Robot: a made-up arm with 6 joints. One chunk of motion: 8 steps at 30 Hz.
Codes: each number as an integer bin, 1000 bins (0 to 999) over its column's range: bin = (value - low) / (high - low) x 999, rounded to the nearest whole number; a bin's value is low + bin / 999 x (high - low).
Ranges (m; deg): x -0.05..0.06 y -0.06..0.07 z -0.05..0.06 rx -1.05..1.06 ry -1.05..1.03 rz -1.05..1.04
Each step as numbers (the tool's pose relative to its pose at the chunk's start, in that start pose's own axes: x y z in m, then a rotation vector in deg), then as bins.
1 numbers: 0.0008 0.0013 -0.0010 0.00 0.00 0.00
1 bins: 461 471 445 497 504 502
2 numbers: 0.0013 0.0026 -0.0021 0.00 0.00 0.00
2 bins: 466 481 435 497 504 502
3 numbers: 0.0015 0.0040 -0.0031 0.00 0.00 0.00
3 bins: 468 492 426 497 504 502
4 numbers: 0.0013 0.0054 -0.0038 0.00 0.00 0.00
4 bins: 466 503 420 497 504 502
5 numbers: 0.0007 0.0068 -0.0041 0.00 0.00 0.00
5 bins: 460 513 417 497 504 502
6 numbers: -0.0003 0.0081 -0.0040 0.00 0.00 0.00
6 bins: 451 523 418 497 504 502
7 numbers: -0.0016 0.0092 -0.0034 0.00 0.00 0.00
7 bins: 440 532 423 497 504 502
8 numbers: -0.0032 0.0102 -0.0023 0.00 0.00 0.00
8 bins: 425 539 433 497 504 502
